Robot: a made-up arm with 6 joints.
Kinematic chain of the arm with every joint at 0, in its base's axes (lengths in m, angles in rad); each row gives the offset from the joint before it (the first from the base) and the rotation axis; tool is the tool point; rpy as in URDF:
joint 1: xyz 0 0 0.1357 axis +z
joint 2: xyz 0 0 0 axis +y
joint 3: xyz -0.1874 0 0.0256 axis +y
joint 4: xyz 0.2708 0 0.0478 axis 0.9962 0 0.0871
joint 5: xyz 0 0 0 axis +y
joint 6: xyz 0.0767 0 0.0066 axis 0.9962 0 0.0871
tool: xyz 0 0 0 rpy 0 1.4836 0
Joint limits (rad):
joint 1: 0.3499..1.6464
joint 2: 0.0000..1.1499
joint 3: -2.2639..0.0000
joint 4: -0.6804..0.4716
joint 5: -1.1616..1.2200
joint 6: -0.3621..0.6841
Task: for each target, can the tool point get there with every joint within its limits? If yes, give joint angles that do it. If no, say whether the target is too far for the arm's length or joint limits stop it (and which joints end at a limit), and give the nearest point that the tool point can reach.
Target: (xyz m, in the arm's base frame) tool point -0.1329 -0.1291 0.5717
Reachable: yes | joints 0.7806 0.3412 -1.7262 -0.0650 -0.3674 0.2761
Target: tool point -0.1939 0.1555 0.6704
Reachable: no: too far | nearest point -0.0468 0.1198 0.5964 | short by 0.169 m
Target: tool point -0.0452 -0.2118 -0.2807
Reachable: no: joint limits stop it (at a limit: joint 1, joint 2, joint 3) | nearest point 0.0718 -0.0060 0.0284 | short by 0.389 m
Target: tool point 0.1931 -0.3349 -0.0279
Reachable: no: joint limits stop it (at a limit: joint 1, joint 2, joint 3, joint 4, joint 5) | nearest point 0.0764 -0.0205 0.0392 | short by 0.342 m
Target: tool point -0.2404 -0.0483 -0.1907
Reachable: no: joint limits stop it (at a limit: joint 1, joint 2, joint 3, joint 4) | nearest point -0.0357 0.0637 0.0282 | short by 0.320 m
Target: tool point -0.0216 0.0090 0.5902
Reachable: yes | joints 0.6056 0.7741 -2.0366 0.3275 0.9205 0.3245
